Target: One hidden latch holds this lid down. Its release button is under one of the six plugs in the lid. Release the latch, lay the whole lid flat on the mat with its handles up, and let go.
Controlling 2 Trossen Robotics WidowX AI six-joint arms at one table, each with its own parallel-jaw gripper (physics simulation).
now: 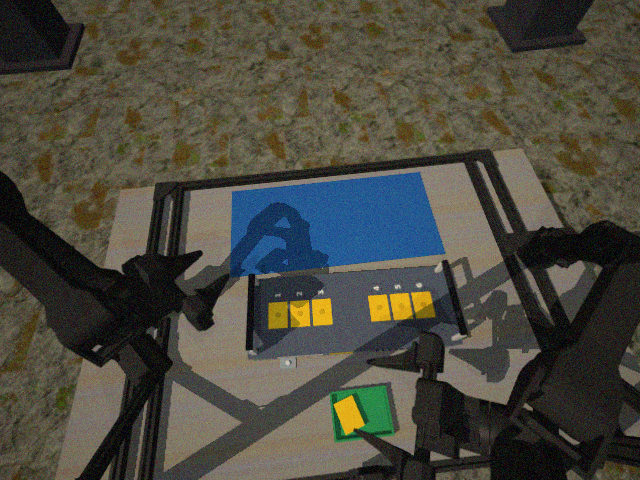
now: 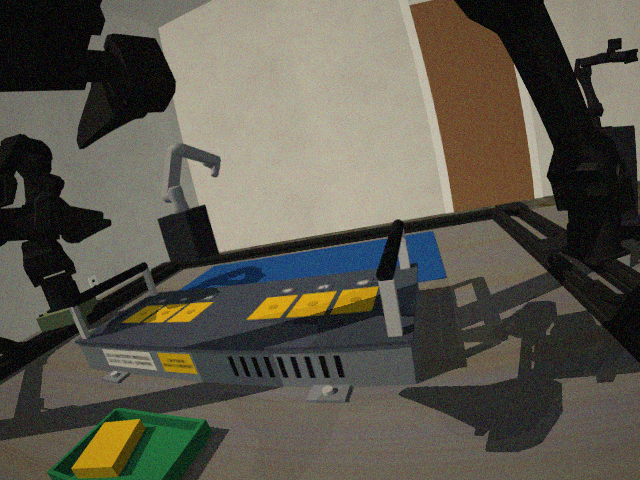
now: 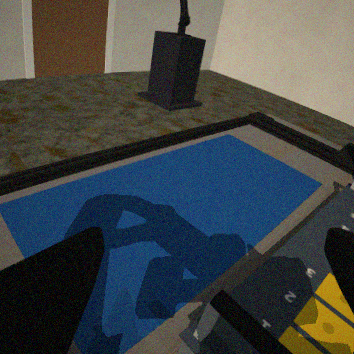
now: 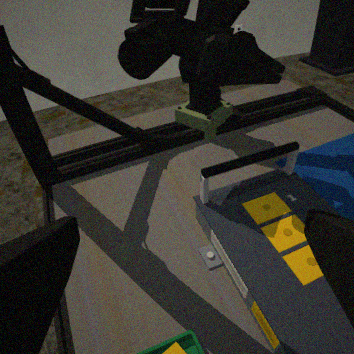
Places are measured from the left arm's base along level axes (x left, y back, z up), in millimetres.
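Where they show: left gripper, fingertip midpoint: [image 1: 215, 263] [image 2: 107, 219] [image 3: 215, 239] [image 4: 282, 74]; right gripper, fingertip midpoint: [image 1: 361, 394] [image 2: 27, 151] [image 4: 193, 225]; left arm's base, link origin: [image 2: 66, 305] [image 4: 203, 105]; right arm's base, link origin: [image 1: 534, 258] [image 2: 595, 252].
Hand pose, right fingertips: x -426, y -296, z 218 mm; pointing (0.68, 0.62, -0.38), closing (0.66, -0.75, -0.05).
Things, the pixels of their centre, and the offset from my right fingertips. "*": a spot on its surface instead. Level surfaces: height alone.
- dark grey lid, surface spot: [image 2: 227, 320] [image 1: 359, 322] * dx +111, dy -103, dz -223 mm
- black-barred handle, surface spot: [image 4: 250, 160] [image 2: 109, 282] [image 1: 253, 313] * dx +240, dy +83, dz -164 mm
- blue mat, surface height: dz -269 mm
- green tray, body centre: [image 2: 129, 453] [image 1: 360, 413] dx -35, dy -2, dz -262 mm
- loose yellow block, body centre: [image 2: 110, 447] [image 1: 348, 414] dx -24, dy +21, dz -260 mm
- small metal tab, surface spot: [image 4: 210, 256] [image 1: 289, 363] * dx +130, dy +73, dz -263 mm
The dark grey lid [image 1: 348, 325] [image 2: 227, 320] [image 4: 300, 315] lies level on its grey box [image 2: 217, 364], a black-barred handle [image 1: 250, 312] [image 2: 116, 281] [image 4: 250, 160] upright at its left end and another handle [image 1: 454, 298] [image 2: 391, 250] at its right. Six yellow plugs, numbered, sit in it in two groups of three, plug 1 [image 1: 277, 321] leftmost. The blue mat [image 1: 372, 217] [image 2: 423, 248] [image 3: 200, 185] lies behind it. My left gripper [image 1: 214, 264] [image 3: 215, 239] is open and empty, left of the lid. My right gripper [image 1: 361, 395] [image 4: 193, 225] is open and empty above the area in front of the lid. The latch and button are hidden.
A green tray [image 1: 379, 400] [image 2: 170, 449] [image 4: 192, 340] holding a loose yellow block [image 1: 349, 414] [image 2: 107, 446] [image 4: 174, 349] stands in front of the box. A small metal tab [image 1: 287, 362] [image 4: 210, 256] sticks out at the box's front foot. Dark rails frame the table.
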